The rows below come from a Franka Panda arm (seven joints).
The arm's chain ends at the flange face. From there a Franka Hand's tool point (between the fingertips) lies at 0.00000 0.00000 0.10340 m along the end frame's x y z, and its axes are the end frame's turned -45 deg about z.
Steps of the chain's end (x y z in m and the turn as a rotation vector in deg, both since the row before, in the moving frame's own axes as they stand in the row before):
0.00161, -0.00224, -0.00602, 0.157, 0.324, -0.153
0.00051, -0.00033, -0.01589, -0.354, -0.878, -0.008
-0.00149, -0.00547, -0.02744, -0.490, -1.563, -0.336
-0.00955, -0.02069, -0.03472, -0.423, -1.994, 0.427
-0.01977, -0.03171, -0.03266, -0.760, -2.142, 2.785
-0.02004, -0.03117, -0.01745, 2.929, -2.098, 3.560
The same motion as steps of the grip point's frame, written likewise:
0.00334, -0.00023, -0.00602, -0.118, 0.340, -0.153
-0.00098, -0.00054, -0.01590, 0.371, -0.871, -0.008
0.00019, -0.00628, -0.02748, 0.759, -1.452, -0.336
0.00480, -0.02340, -0.03479, 1.111, -1.709, 0.427
0.00478, -0.03825, -0.03274, 0.977, -2.052, 2.785
0.00913, -0.04258, -0.01765, 3.555, 0.588, 3.560

